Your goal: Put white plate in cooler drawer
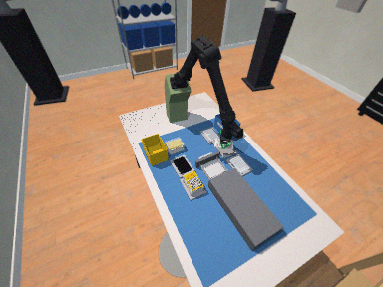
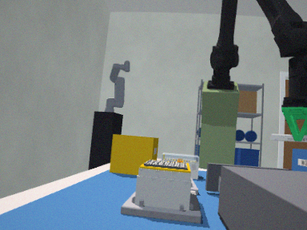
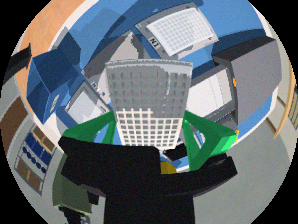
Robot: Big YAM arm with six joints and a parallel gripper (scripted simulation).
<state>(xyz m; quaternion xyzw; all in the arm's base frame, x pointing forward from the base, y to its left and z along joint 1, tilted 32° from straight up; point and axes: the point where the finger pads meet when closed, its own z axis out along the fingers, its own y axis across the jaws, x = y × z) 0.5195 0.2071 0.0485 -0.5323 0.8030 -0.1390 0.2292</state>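
The drawer is 150 mm ahead of my hand, 120 mm below it and 90 mm to the right of it. Round my hand: grey cooler CD 270 mm ahead, 110 mm below, 60 mm to the right; white plate right at my hand; blue bin 270 mm behind, 150 mm to the left, 110 mm below.
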